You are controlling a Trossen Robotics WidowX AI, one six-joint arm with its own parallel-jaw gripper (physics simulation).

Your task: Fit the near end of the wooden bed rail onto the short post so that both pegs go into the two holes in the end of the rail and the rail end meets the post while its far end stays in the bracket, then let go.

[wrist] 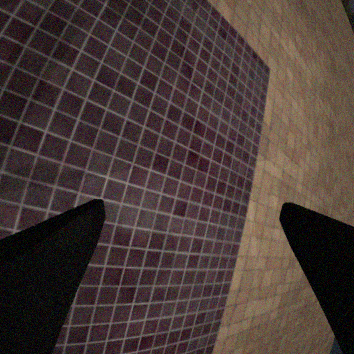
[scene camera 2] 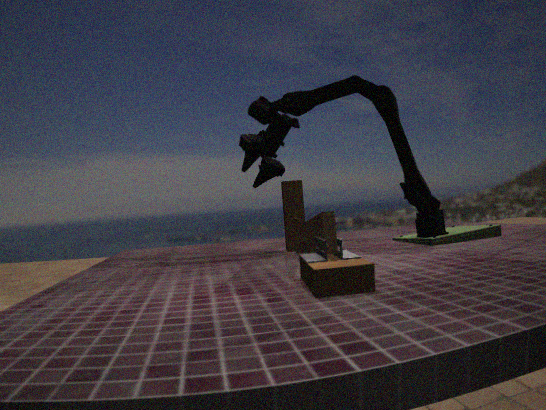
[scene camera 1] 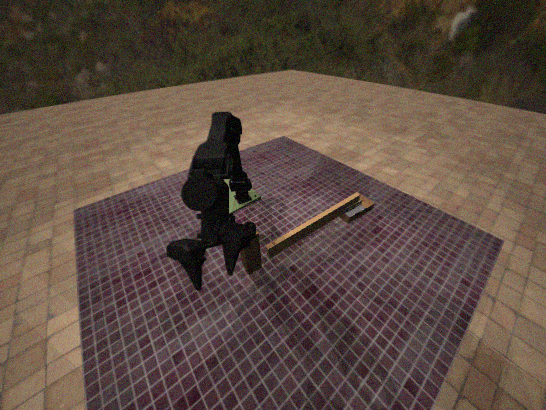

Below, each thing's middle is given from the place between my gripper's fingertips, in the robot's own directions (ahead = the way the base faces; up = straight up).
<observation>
My hand is 13 cm to the right of the short post (scene camera 2: pixel 292 191), 11 cm past it and 11 cm above it. Round my hand: wooden bed rail (scene camera 2: pixel 323 225): 41 cm to the left, 15 cm below, 11 cm behind; then wooden block (scene camera 2: pixel 336 277): 63 cm to the left, 18 cm below, 11 cm behind.
</observation>
